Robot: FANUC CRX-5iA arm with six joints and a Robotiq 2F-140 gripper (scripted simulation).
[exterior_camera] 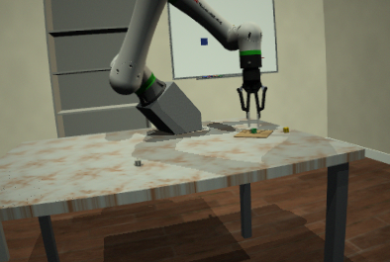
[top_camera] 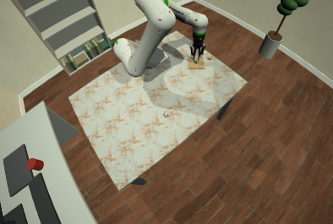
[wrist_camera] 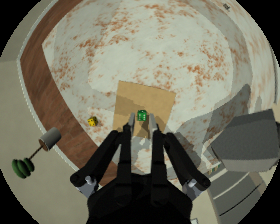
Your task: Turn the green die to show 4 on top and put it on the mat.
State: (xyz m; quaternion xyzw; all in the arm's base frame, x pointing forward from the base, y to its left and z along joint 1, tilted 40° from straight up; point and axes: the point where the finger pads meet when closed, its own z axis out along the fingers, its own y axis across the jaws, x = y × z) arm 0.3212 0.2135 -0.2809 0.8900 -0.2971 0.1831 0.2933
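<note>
My hand is 50 mm above the green die. From my hand the other things lie so: tan mat 60 mm below; then grey die 540 mm to the right, 150 mm ahead, 50 mm below; then yellow die 120 mm to the left, 70 mm ahead, 50 mm below.
</note>
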